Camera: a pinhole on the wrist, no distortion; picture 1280 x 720 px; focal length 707.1 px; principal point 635.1 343.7 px. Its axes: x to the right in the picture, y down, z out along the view. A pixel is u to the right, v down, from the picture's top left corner.
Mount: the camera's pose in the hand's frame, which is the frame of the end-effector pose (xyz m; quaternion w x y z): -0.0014 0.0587 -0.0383 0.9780 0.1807 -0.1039 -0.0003
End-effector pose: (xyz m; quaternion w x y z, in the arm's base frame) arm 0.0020 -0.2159 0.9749 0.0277 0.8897 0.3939 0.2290
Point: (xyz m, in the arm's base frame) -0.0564 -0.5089 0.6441
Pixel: outside the picture
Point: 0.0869 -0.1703 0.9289
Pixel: 1204 351
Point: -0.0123 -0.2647 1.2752
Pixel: behind the camera
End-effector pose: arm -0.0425 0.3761 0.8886 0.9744 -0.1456 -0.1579 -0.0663
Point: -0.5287 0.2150 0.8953
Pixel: outside the picture
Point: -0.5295 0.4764 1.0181
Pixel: 47 436
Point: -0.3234 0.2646 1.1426
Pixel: 481 102
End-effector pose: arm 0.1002 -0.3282 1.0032 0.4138 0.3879 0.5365 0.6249
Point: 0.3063 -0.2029 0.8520
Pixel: 861 34
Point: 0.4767 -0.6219 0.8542
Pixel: 40 176
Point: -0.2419 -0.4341 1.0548
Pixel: behind the camera
